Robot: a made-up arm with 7 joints. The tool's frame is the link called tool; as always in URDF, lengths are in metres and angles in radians.
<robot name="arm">
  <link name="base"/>
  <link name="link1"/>
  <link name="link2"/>
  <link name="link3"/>
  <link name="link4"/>
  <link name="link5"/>
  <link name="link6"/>
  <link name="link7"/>
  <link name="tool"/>
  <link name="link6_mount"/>
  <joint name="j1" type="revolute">
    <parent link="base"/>
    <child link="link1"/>
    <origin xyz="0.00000 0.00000 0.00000" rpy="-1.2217 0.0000 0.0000"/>
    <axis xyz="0 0 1"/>
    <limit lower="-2.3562" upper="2.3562" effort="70" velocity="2.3"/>
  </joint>
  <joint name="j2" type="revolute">
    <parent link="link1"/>
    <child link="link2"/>
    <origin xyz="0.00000 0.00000 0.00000" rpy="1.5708 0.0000 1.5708"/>
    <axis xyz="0 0 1"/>
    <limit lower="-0.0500" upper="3.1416" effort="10" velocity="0.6"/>
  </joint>
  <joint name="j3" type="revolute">
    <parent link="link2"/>
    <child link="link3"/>
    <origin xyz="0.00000 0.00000 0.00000" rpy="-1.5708 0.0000 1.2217"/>
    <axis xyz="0 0 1"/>
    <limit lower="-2.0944" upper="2.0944" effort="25" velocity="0.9"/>
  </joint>
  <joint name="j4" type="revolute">
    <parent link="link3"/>
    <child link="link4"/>
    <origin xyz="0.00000 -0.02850 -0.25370" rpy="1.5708 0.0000 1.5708"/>
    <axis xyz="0 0 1"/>
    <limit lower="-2.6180" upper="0.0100" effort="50" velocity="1.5"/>
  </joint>
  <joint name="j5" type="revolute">
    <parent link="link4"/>
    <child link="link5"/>
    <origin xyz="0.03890 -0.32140 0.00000" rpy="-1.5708 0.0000 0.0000"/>
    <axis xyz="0 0 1"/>
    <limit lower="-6.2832" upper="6.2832" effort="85" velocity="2.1"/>
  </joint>
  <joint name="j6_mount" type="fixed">
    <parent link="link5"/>
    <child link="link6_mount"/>
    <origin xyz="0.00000 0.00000 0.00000"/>
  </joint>
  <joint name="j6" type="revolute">
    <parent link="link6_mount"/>
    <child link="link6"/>
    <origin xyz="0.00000 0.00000 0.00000" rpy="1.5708 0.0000 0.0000"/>
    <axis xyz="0 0 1"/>
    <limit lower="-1.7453" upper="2.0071" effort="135" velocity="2.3"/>
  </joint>
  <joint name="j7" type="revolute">
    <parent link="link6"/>
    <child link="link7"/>
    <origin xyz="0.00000 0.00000 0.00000" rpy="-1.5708 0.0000 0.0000"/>
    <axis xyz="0 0 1"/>
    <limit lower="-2.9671" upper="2.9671" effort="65" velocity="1.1"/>
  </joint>
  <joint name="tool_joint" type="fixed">
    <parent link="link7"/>
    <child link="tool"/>
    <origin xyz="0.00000 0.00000 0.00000" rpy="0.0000 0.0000 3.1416"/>
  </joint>
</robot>
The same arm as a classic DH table. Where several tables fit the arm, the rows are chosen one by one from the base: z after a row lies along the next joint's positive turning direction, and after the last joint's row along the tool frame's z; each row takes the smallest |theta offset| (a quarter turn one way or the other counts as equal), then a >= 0, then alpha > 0; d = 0 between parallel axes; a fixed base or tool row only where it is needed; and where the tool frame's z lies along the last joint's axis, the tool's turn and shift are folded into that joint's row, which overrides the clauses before.
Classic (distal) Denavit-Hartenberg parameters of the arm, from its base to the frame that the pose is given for. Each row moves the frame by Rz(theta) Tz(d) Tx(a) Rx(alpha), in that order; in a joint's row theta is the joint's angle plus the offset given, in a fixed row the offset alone. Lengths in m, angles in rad.
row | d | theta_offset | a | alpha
base (fixed) | 0 | 0 | 0 | -1.2218
j1 | 0 | 1.5708 | 0 | 1.5708
j2 | 0 | 1.2218 | 0 | -1.5708
j3 | -0.2537 | -1.5708 | 0.0285 | -1.5708
j4 | 0 | 0 | -0.0389 | 1.5708
j5 | -0.3214 | 0 | 0 | -1.5708
j6 | 0 | 0 | 0 | 1.5708
j7 | 0 | 0 | 0 | 0
Joint limits (rad, base to tool): -2.3562..2.3562 -0.05..3.1416 -2.0944..2.0944 -2.618..0.01 -6.2832..6.2832 -1.7453..2.0071 -2.9671..2.9671

